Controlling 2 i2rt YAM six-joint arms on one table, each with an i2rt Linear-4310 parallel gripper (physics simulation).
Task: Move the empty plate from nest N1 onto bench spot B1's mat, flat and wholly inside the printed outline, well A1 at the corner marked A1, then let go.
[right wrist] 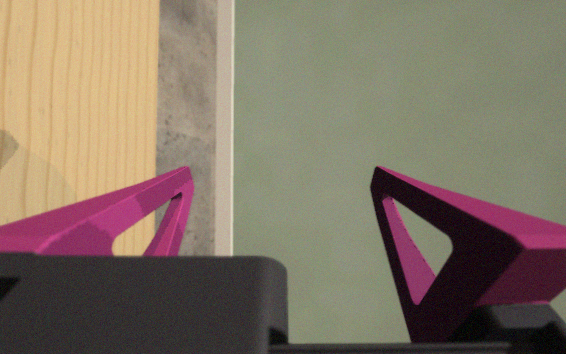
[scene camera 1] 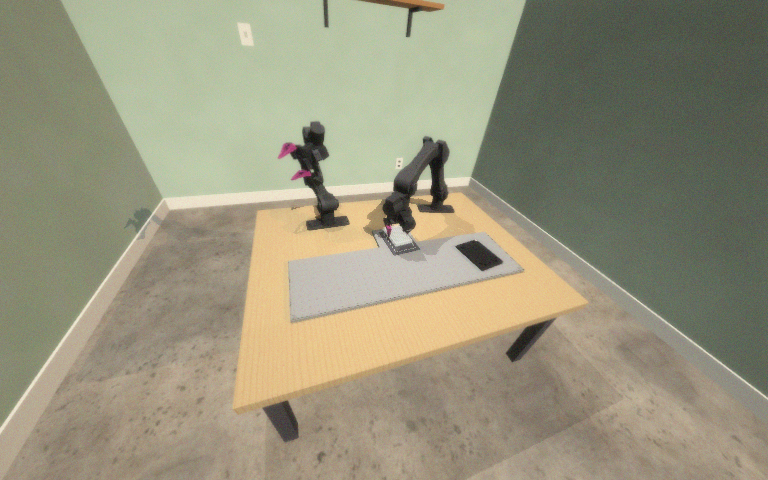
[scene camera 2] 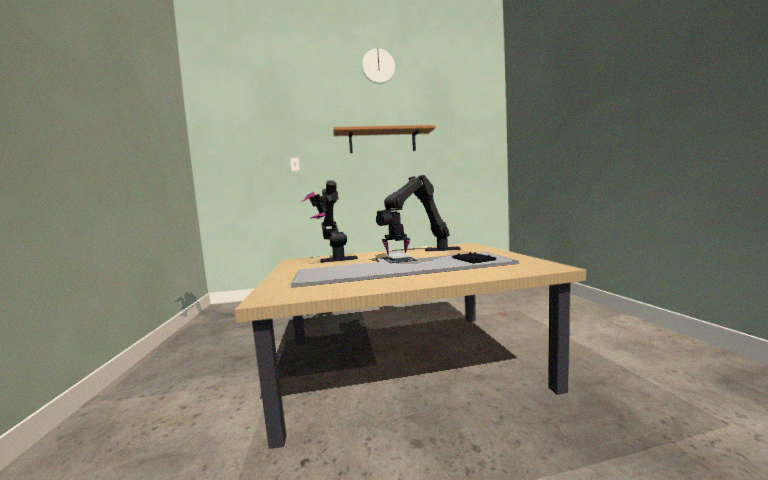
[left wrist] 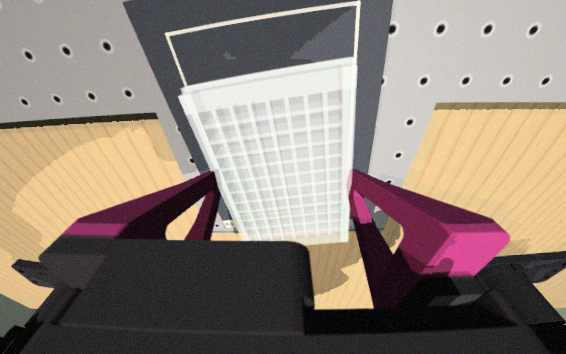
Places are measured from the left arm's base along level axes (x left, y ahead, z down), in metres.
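Pixels of known places: left gripper, fingertip midpoint: [scene camera 1: 397, 235] [scene camera 2: 396, 254] [left wrist: 284, 177]; right gripper, fingertip midpoint: [right wrist: 282, 176] [scene camera 1: 285, 169] [scene camera 2: 305, 209]; left arm's base, origin of the base link: [scene camera 1: 435, 209] [scene camera 2: 442, 249]; right arm's base, origin of the base link: [scene camera 1: 328, 223] [scene camera 2: 339, 259] [left wrist: 487, 269].
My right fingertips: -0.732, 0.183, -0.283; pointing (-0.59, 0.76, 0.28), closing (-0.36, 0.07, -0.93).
Observation:
For each thing: its top centre in the pictures, then the offset to it from my right fingertips, as dx, dy, dz. "pt": a spot on its surface instead. Level surfaces: height alone.
- clear gridded well plate, middle of its top: [left wrist: 284, 189] [scene camera 1: 397, 233] [scene camera 2: 396, 252] +0.464, +0.100, +0.240
- mat's pale printed outline, surface spot: [left wrist: 260, 19] pt +0.490, +0.181, +0.268
- black nest, middle of its top: [scene camera 1: 480, 251] [scene camera 2: 473, 254] +0.809, +0.219, +0.248
- long grey perforated mat, its level: dz +0.270
- wooden table, its level: dz +0.283
A clear gridded well plate [left wrist: 274, 140] [scene camera 1: 400, 236] [scene camera 2: 397, 257] sits between the magenta fingers of my left gripper [left wrist: 284, 177] [scene camera 1: 397, 231] [scene camera 2: 395, 250], which is shut on its long sides. The plate hangs low over the dark bench mat [left wrist: 264, 46] [scene camera 1: 412, 248]. Its far part lies over the mat's pale printed outline [left wrist: 260, 19]. Its near end covers the mat's near edge in the left wrist view. My right gripper [scene camera 1: 293, 163] [scene camera 2: 313, 206] [right wrist: 282, 176] is open and empty, raised high at the back left.
A black nest [scene camera 1: 478, 254] [scene camera 2: 474, 257] lies at the right end of the long grey perforated mat [scene camera 1: 358, 281] [scene camera 2: 344, 272] [left wrist: 422, 53]. Both arm bases stand behind it on the wooden table [scene camera 1: 392, 343].

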